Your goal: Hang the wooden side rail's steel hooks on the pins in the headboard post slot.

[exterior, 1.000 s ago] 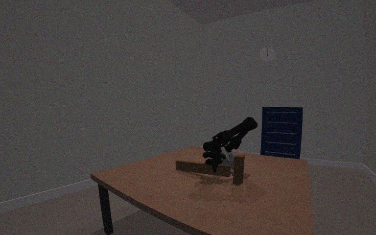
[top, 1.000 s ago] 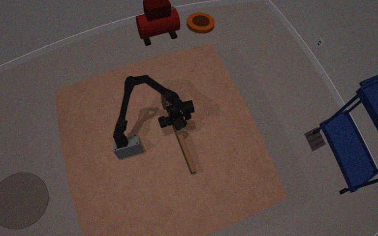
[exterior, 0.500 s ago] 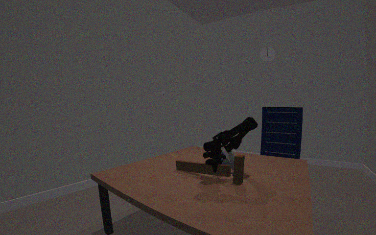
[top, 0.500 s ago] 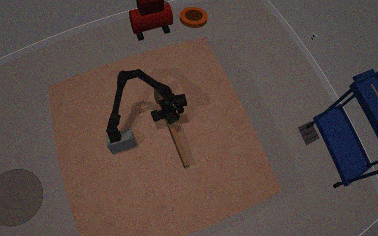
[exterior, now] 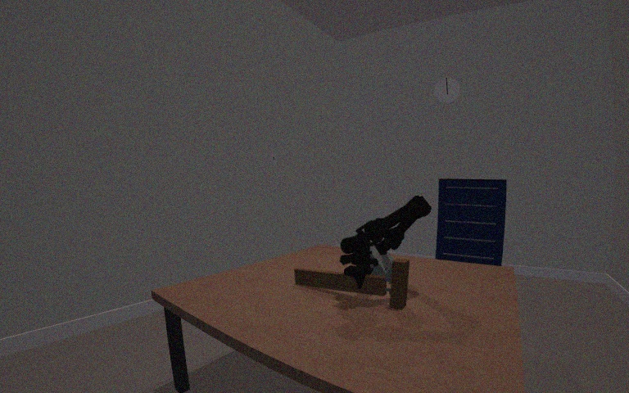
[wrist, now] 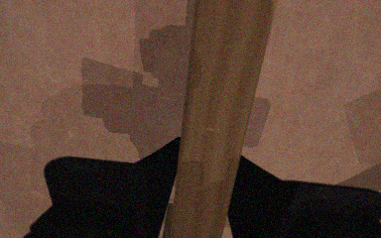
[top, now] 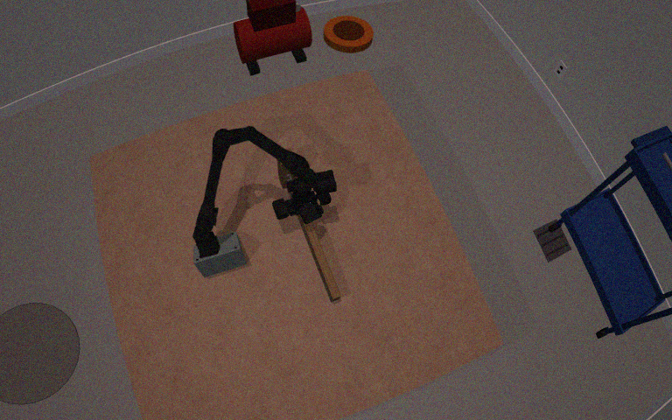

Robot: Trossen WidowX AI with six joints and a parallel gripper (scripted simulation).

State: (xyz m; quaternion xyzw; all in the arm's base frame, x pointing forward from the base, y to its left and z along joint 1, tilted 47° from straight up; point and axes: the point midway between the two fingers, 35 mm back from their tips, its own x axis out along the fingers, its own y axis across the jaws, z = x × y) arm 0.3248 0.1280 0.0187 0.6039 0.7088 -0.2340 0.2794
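The headboard post lies 15 cm to the left of my gripper tip, 4 cm above it and 2 cm behind it.
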